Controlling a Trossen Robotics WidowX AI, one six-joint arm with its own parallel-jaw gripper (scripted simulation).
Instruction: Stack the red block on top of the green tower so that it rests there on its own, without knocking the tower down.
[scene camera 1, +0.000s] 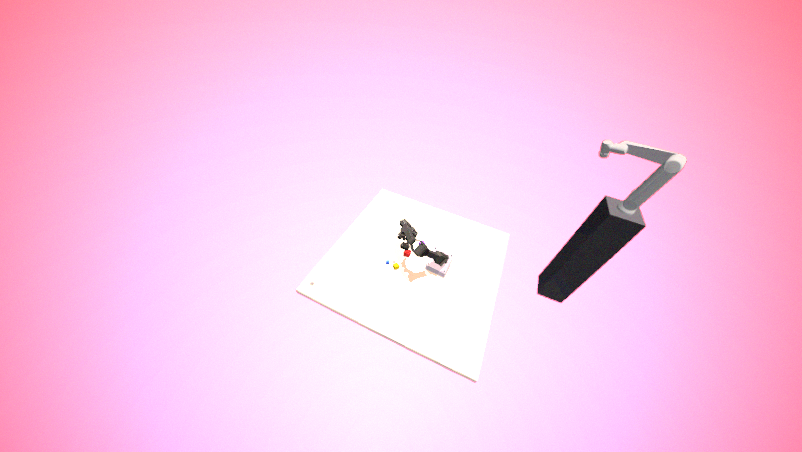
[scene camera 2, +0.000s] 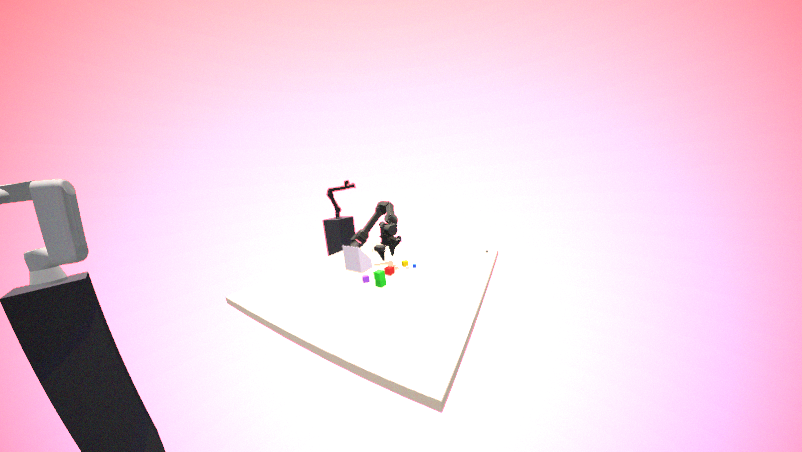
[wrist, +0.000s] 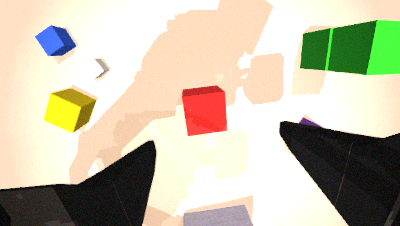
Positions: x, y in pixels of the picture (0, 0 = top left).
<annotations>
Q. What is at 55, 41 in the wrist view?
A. A blue block.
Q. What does the gripper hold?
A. Nothing.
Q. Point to a yellow block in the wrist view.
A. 69, 109
</annotations>
